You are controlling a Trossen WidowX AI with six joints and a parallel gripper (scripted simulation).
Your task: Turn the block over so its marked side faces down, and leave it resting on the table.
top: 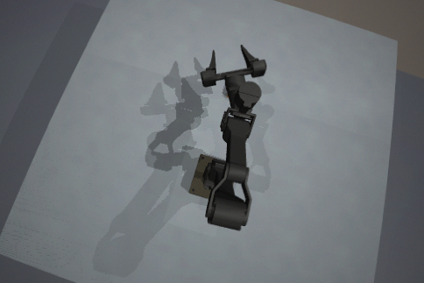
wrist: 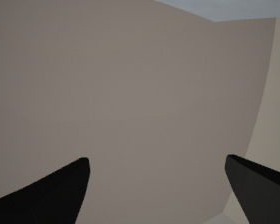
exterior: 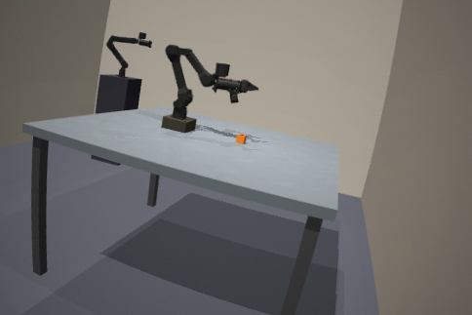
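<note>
Right now the orange block is 25 cm below my gripper tip, 6 cm to the right of it and 2 cm behind it.
</note>
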